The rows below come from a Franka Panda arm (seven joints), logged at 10 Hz.
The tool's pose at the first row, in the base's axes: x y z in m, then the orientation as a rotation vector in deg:
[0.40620 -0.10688 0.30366 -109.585 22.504 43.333]
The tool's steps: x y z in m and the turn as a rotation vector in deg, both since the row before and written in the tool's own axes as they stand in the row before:
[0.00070 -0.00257 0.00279 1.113 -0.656 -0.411]
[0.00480 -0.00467 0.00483 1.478 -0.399 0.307]
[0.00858 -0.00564 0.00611 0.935 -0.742 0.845]
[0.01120 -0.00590 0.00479 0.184 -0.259 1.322]
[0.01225 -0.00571 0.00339 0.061 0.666 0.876]
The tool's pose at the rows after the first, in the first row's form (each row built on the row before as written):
[0.40726 -0.10320 0.30412 -108.279 22.040 43.307]
[0.41194 -0.09651 0.30288 -106.699 22.546 43.400]
[0.41968 -0.08802 0.29958 -105.432 23.173 44.334]
[0.42990 -0.08043 0.29499 -105.039 24.319 45.404]
[0.44113 -0.07417 0.28962 -105.218 25.597 45.389]

